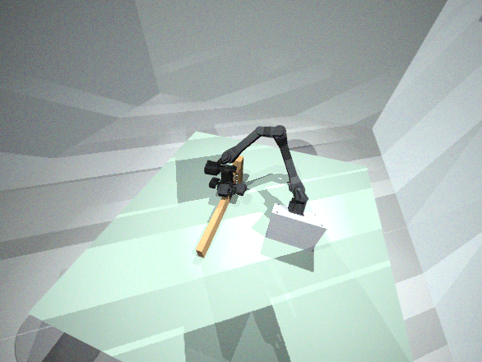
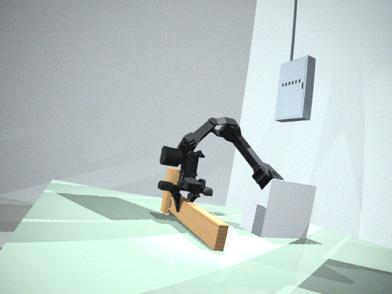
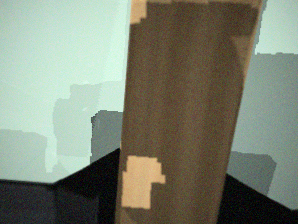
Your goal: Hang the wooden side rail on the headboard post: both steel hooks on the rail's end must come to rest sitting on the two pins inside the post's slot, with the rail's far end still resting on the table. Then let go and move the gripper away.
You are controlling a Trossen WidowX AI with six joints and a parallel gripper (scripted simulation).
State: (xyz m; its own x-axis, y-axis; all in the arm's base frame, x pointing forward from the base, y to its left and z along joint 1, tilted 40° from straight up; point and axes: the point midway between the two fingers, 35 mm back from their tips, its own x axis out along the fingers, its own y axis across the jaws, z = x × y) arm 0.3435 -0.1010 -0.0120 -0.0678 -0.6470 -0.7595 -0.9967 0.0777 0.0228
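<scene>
The headboard post is 1 cm behind my gripper tip, 16 cm to the right of it and 4 cm above it.
</scene>
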